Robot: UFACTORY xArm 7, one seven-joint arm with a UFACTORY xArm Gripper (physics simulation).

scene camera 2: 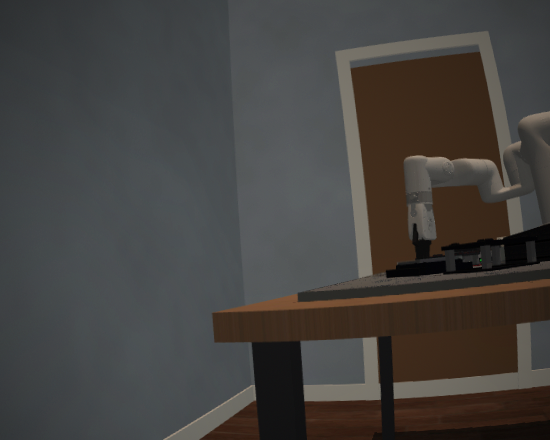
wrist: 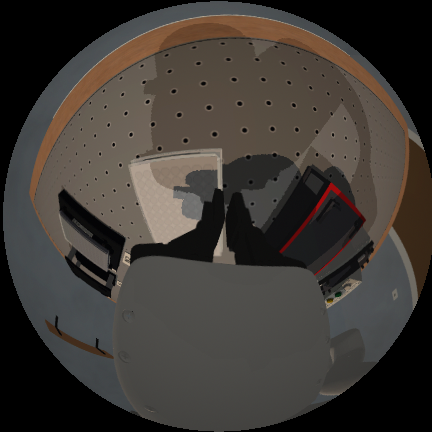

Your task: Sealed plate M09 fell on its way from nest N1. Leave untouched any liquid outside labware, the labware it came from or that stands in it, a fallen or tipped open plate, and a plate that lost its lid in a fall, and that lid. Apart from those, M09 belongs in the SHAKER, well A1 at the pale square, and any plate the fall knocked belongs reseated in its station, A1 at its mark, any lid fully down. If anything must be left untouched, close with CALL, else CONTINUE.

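Frame: origin at the arm's base, x down, y back, z left, level; centimetres.
Seen in the pictures: gripper, fingertip midpoint: [wrist: 223,203].
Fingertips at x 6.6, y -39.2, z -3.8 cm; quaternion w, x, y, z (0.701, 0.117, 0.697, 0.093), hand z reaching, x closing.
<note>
Offsets run from my fingertips to a thing's top centre. "spot": to the spot under its first point.
A clear plate with a rectangular outline and a well pattern {dx +0.0, dy +1.2, dz +4.5 cm} [wrist: 167,195] lies on the perforated board, left of the fingers in the wrist view. Its lid edge shows along the far side; its near part is hidden by the gripper. My gripper [wrist: 223,203] [scene camera 2: 423,257] is shut with nothing between the fingers. It points down, low over the board, its tips beside or over the plate's right edge; whether they touch it I cannot tell. Which device is the shaker, the plate's label and any liquid outside labware I cannot make out.
A black device with red trim {dx -3.2, dy +6.7, dz -10.8 cm} [wrist: 300,227] stands to the right, with a panel of coloured buttons {spot: dx -6.3, dy +31.6, dz -37.0 cm} [wrist: 344,293] behind it. A black device with a grey top {dx -2.0, dy +4.1, dz +25.1 cm} [wrist: 84,241] stands at the left. In the scene view, low black equipment {dx -1.3, dy +3.9, dz +25.1 cm} [scene camera 2: 415,269] sits on the board [scene camera 2: 350,291].
</note>
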